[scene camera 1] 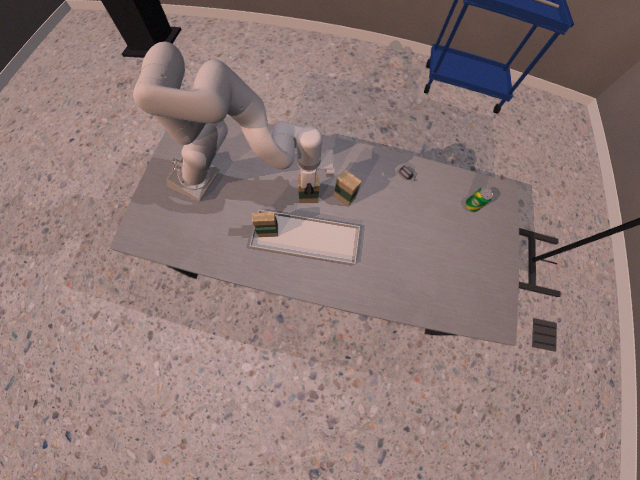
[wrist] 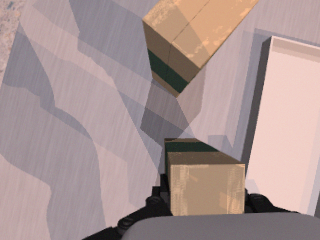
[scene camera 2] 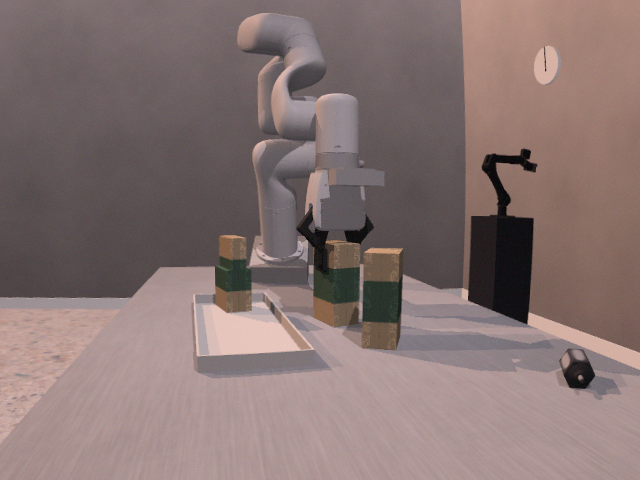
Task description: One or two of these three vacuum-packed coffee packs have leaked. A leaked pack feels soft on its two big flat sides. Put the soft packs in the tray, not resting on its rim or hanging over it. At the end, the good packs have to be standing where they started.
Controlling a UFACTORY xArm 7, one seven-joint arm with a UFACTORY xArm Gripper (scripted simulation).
Labels:
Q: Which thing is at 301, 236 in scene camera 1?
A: A white tray.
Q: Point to a black cylinder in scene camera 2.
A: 575, 365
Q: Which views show the white tray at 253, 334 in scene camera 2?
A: Scene camera 1, the wrist view and scene camera 2: all of them.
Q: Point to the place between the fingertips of my gripper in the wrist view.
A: At 192, 188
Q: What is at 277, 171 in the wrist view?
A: A white tray.

